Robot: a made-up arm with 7 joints.
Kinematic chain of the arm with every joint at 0, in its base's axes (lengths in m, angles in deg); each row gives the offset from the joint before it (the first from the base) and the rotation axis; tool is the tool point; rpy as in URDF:
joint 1: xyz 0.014 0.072 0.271 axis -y
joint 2: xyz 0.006 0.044 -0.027 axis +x
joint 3: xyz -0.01 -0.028 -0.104 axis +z
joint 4: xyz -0.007 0 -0.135 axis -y
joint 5: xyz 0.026 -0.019 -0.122 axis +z
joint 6: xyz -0.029 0 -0.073 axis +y
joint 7: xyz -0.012 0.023 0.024 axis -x
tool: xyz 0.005 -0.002 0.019 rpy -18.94 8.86 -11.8
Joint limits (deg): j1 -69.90..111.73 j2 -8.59..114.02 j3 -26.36..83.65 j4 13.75..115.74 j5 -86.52..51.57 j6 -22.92..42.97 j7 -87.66..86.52
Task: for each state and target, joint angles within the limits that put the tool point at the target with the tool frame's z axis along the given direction. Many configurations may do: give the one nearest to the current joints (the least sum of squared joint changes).
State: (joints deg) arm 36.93 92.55 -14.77 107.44 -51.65 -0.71 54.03
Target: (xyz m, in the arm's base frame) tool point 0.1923 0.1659 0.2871 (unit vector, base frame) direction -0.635 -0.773 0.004
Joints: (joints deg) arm 61.31 56.54 -26.36 115.55 -86.52 27.12 76.56
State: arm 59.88 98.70 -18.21 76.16 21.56 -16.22 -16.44
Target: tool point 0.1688 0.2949 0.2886 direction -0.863 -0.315 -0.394
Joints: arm 46.94 93.50 -20.26 112.42 16.05 26.84 -24.45
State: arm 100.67 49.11 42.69 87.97 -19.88 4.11 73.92
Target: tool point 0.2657 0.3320 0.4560 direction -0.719 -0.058 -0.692
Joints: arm 111.73 32.56 24.05 43.39 -22.33 -1.34 27.59
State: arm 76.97 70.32 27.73 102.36 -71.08 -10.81 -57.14
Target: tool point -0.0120 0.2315 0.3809 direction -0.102 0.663 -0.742
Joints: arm 67.27 109.54 27.19 114.94 -86.52 -11.16 -26.56
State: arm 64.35 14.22 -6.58 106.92 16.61 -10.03 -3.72
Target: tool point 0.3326 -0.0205 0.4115 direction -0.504 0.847 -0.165
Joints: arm 96.95 -8.59 -26.36 56.55 32.54 26.77 5.45
